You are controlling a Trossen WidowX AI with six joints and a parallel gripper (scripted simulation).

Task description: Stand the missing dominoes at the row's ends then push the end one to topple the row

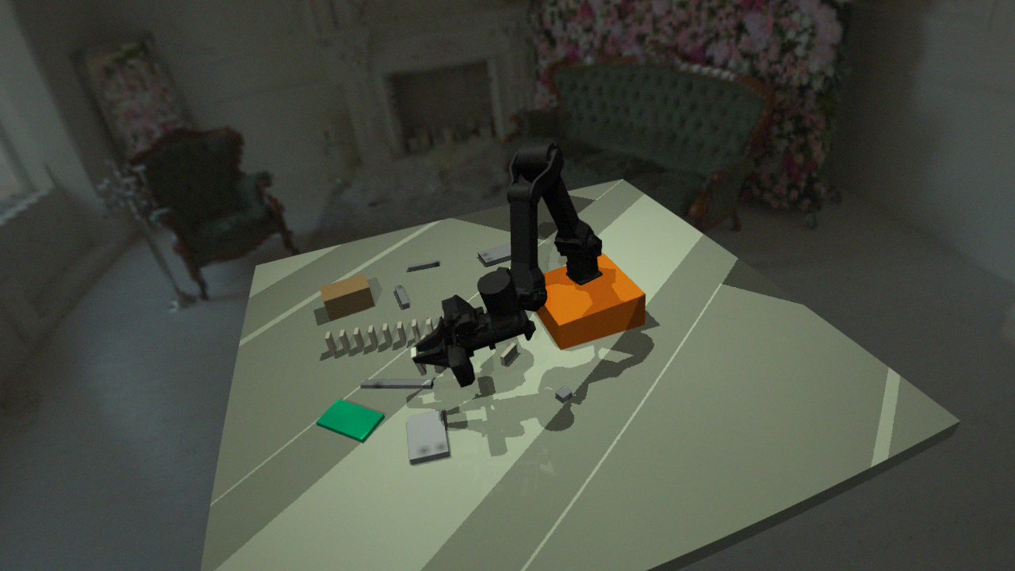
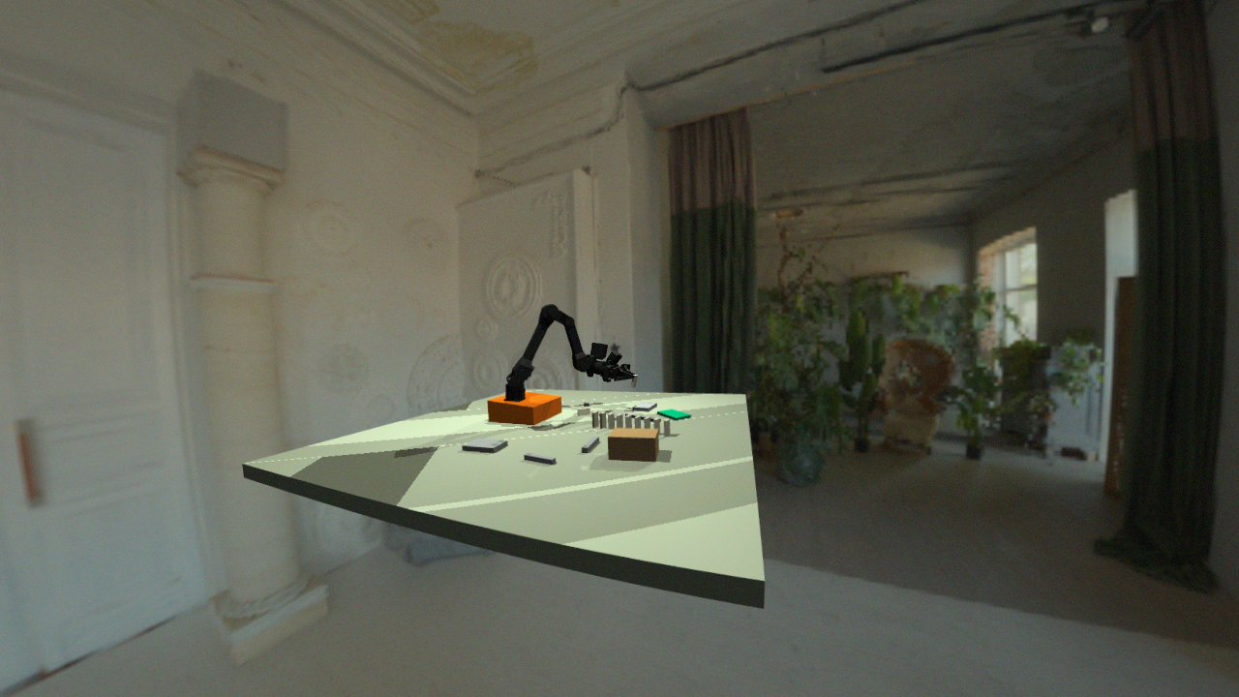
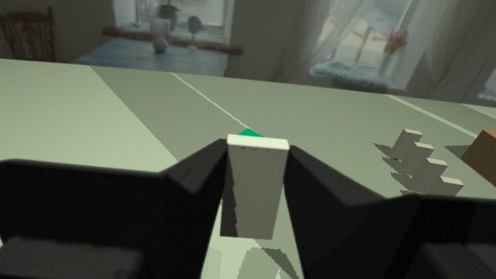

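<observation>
My gripper tip is 15 cm short of the green tile, 14 cm above it and 6 cm to the left of it. Round my gripper tip: brown box (48 cm to the right, 11 cm below, 5 cm ahead); small grey cube (24 cm behind, 14 cm below, 12 cm to the left).
</observation>
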